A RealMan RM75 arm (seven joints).
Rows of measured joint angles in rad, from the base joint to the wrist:
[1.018 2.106 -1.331 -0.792 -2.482 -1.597 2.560]
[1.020 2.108 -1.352 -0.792 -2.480 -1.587 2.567]
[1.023 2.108 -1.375 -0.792 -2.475 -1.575 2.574]
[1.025 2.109 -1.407 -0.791 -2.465 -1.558 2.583]
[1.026 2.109 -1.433 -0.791 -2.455 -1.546 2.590]
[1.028 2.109 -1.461 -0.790 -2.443 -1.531 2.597]
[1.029 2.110 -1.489 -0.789 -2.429 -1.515 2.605]
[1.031 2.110 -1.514 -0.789 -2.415 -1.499 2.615]
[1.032 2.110 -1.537 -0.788 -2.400 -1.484 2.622]
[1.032 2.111 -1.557 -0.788 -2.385 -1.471 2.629]
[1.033 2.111 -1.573 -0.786 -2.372 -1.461 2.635]
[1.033 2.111 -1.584 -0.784 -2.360 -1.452 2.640]
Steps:
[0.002 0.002 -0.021 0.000 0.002 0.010 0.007]
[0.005 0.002 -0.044 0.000 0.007 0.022 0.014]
[0.007 0.003 -0.076 0.001 0.017 0.039 0.023]
[0.008 0.003 -0.102 0.001 0.027 0.051 0.030]
[0.010 0.003 -0.130 0.002 0.039 0.066 0.037]
[0.011 0.004 -0.158 0.003 0.053 0.082 0.045]
[0.013 0.004 -0.183 0.003 0.067 0.098 0.055]
[0.014 0.004 -0.206 0.004 0.082 0.113 0.062]
[0.014 0.005 -0.226 0.004 0.097 0.126 0.069]
[0.015 0.005 -0.242 0.006 0.110 0.136 0.075]
[0.015 0.005 -0.253 0.008 0.122 0.145 0.080]

